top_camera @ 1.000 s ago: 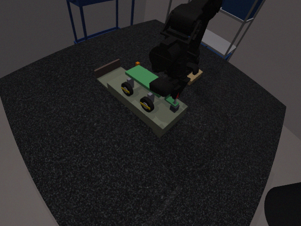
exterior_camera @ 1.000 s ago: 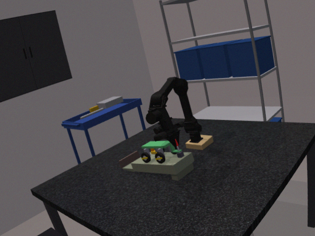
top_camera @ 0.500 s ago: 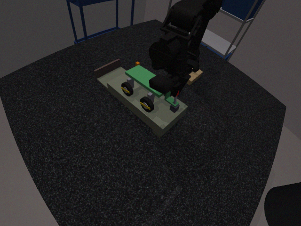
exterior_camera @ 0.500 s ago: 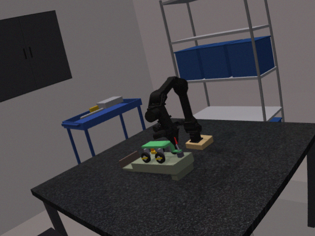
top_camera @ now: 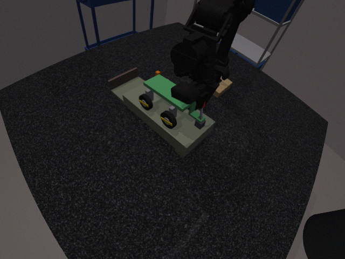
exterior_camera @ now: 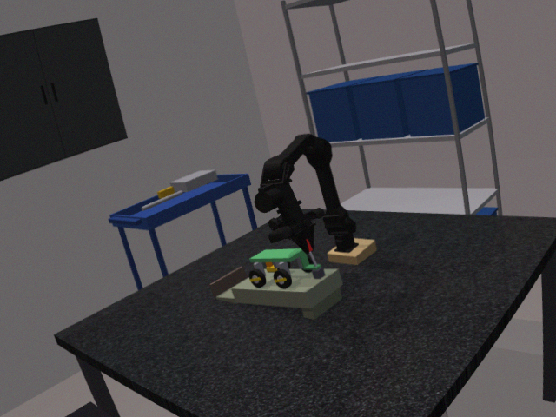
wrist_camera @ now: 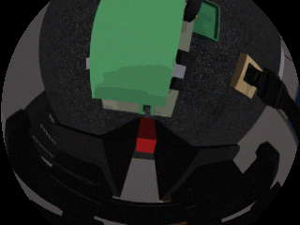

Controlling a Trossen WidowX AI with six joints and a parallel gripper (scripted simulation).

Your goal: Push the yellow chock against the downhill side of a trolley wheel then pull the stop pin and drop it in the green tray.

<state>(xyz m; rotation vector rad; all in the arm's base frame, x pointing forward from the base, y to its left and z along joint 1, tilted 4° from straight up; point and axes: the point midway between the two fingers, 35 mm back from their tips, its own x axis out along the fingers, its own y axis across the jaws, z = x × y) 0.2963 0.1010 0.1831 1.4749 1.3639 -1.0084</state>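
Right now the green tray is 11 cm behind my gripper tip, 20 cm to the right of it and 17 cm below it. From my gripper tip the other things lie so: red-headed stop pin (right at my gripper tip); trolley (2 cm ahead, 11 cm to the right, 5 cm below); yellow chock (4 cm behind, 21 cm to the right, 8 cm below).
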